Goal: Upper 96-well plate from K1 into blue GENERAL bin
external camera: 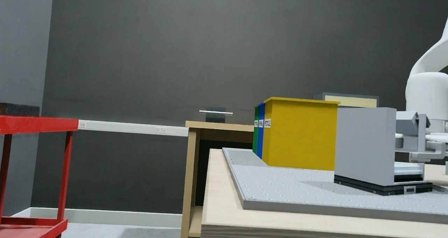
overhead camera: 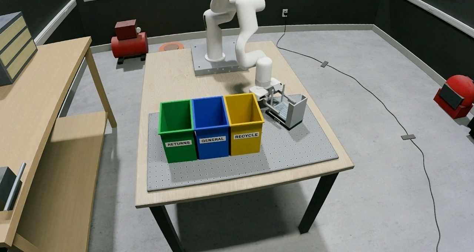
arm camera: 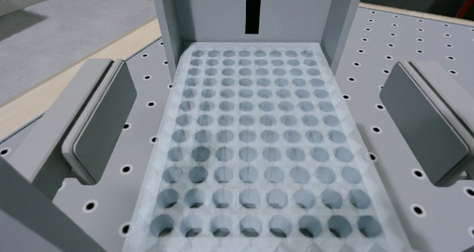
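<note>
Now: the clear 96-well plate 3 cm below my hand, 2 cm ahead of it and 1 cm to the left of it. Also, from my hand: dark plate (4 cm below, 2 cm ahead, 1 cm to the left); yellow recycle bin (22 cm to the right, 11 cm ahead, 2 cm above); blue general bin (35 cm to the right, 10 cm ahead, 2 cm above).
</note>
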